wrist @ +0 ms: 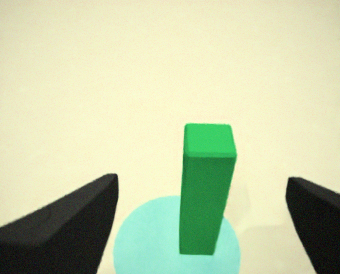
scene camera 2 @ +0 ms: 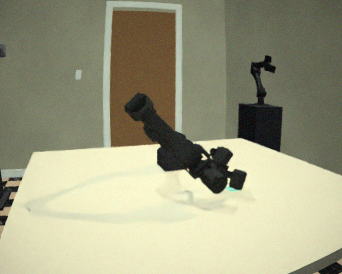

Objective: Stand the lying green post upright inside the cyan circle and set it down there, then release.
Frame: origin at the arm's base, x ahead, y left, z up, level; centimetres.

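Where they show: gripper, fingertip midpoint: (wrist: 202, 185).
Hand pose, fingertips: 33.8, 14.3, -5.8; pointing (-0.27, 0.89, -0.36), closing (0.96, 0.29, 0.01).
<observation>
Things, the pixels of their top centre, and the offset from my fingertips, as dx, dy, dz. "*": a spot on its surface instead. Level surfaces: height alone.
- green post at its top centre: (wrist: 209, 137) +0.1, -0.1, +2.6
- cyan circle at a spot on its surface: (wrist: 145, 240) * -2.2, -0.9, -3.9
- pale table top at its surface level: dz -4.0
The green post (wrist: 206, 200) stands upright in the wrist view, its foot on the cyan circle (wrist: 145, 240), inside the part of its edge that shows. The lower part of the circle is cut off by the frame. My gripper (wrist: 202, 185) is open, with one finger on each side of the post and a gap between each finger and the post. In the scene view a small strip of the cyan circle (scene camera 2: 233, 189) shows under the gripper end of the arm; the post does not show there, and the fingertips are hidden behind the arm's own parts.
The pale table top (scene camera 2: 125, 245) lies under the arm, with soft shadows on it. Behind the table are a brown door (scene camera 2: 143, 80) and a black pedestal (scene camera 2: 260, 126) bearing another small arm (scene camera 2: 258, 85).
</observation>
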